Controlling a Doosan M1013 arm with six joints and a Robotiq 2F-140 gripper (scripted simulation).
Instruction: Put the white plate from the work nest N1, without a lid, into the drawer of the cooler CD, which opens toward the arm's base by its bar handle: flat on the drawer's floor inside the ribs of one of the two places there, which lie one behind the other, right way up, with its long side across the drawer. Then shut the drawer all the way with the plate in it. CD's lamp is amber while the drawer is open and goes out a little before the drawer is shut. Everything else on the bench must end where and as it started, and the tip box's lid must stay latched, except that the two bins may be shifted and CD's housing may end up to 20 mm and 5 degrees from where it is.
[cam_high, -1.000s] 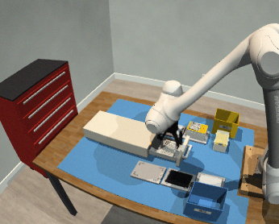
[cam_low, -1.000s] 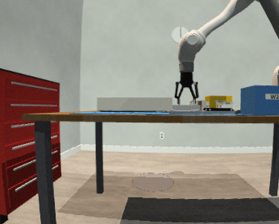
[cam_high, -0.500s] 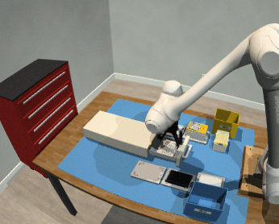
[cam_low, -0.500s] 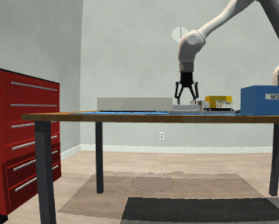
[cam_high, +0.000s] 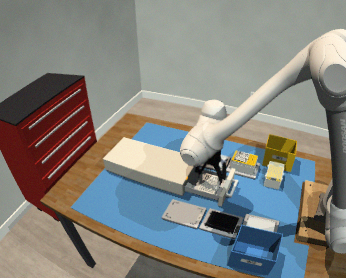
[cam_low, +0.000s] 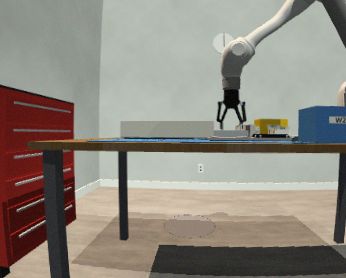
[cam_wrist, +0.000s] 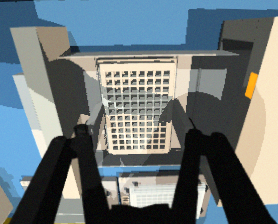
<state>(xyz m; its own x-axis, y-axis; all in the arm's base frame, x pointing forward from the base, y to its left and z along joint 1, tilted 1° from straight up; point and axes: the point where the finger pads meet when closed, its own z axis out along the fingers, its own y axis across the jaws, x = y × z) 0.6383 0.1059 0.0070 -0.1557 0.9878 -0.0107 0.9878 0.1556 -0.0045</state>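
Now: hand 2 cm above the white plate. The rest, counted from my hand: clear plate 8 cm ahead, 18 cm to the right, 2 cm below; then cooler CD 17 cm ahead, 3 cm to the left, 1 cm below; then drawer 4 cm ahead, 1 cm to the left, 2 cm below.
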